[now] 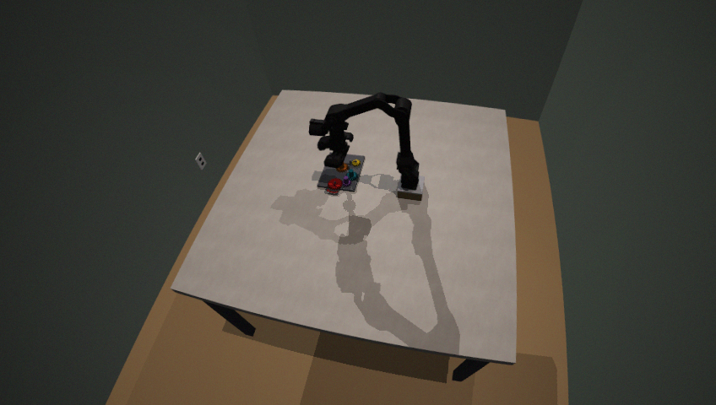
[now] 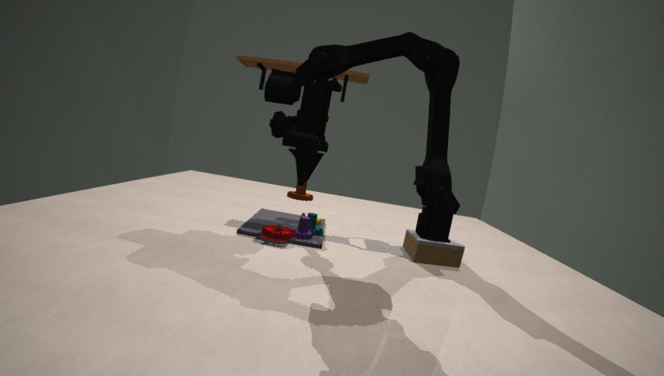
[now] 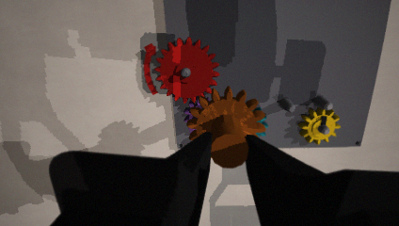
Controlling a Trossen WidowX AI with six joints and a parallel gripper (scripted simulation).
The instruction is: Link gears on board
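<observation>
Now: gripper tip 3 cm past the teal gear, 2 cm to the left of it and 8 cm above it. The rest, counted from my gripper tip: red gear (3 cm ahead, 4 cm to the left, 9 cm below); orange gear (1 cm below); purple gear (2 cm behind, 2 cm to the left, 8 cm below).
</observation>
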